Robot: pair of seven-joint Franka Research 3 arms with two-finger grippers.
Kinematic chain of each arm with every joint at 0, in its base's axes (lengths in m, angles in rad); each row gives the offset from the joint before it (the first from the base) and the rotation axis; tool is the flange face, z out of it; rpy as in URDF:
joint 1: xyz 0 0 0.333 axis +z
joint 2: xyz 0 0 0 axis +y
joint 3: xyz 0 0 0.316 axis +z
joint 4: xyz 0.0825 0 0 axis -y
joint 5: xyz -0.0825 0 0.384 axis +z
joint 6: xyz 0 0 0 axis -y
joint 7: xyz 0.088 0 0 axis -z
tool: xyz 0 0 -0.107 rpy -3.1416 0 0
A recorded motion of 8 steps. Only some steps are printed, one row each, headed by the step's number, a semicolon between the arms.
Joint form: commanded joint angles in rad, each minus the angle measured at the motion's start. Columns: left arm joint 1, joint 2, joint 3, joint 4, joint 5, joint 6, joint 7; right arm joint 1, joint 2, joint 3, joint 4, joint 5, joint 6, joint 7.
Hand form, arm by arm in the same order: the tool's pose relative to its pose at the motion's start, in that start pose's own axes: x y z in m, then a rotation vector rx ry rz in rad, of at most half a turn. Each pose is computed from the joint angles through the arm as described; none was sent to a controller.
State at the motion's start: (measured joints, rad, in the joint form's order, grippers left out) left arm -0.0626 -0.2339 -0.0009 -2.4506 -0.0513 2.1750 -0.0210; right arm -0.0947 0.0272 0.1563 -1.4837 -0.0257 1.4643 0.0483
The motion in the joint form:
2: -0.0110 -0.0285 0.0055 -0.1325 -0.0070 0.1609 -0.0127; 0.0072 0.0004 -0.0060 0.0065 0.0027 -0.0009 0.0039
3: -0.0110 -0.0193 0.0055 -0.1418 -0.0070 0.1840 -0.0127; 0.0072 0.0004 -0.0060 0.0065 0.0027 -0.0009 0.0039
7: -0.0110 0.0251 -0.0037 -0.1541 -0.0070 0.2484 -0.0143; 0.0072 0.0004 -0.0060 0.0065 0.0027 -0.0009 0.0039
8: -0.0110 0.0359 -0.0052 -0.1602 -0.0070 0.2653 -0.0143; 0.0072 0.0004 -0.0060 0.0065 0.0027 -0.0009 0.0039
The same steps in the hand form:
2: -0.0209 -0.0010 0.0320 -0.0047 0.0567 -0.0158; -0.0001 -0.0009 -0.0027 0.0028 0.0051 0.0026
3: -0.0210 -0.0015 0.0378 -0.0040 0.0613 -0.0166; -0.0001 -0.0009 -0.0027 0.0028 0.0051 0.0026
7: -0.0174 0.0013 0.0560 0.0002 0.0689 -0.0116; -0.0001 -0.0009 -0.0027 0.0028 0.0051 0.0026
8: -0.0175 0.0015 0.0616 0.0012 0.0690 -0.0108; -0.0001 -0.0009 -0.0027 0.0028 0.0051 0.0026

